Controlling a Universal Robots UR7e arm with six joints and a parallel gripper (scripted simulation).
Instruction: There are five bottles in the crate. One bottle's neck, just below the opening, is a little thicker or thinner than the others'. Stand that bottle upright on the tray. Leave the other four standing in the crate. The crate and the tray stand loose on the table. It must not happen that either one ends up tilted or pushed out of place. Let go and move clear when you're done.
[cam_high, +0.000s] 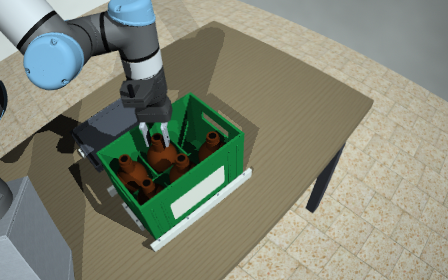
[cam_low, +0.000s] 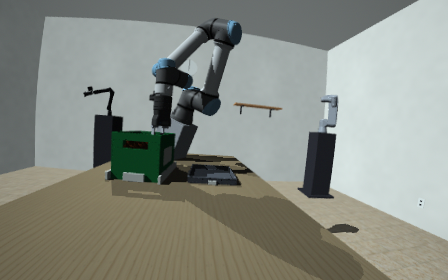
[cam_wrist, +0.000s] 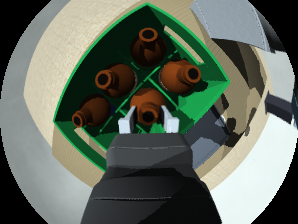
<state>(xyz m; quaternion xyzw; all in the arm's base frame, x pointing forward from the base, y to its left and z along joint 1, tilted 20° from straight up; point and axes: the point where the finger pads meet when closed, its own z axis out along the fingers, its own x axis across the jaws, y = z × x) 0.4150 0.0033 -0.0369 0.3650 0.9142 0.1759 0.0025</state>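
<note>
Right now the crate is 8 cm below my hand, 4 cm to the right of it and 1 cm ahead of it. Round my hand: dark grey tray: 24 cm to the left, 15 cm below, 3 cm behind.
</note>
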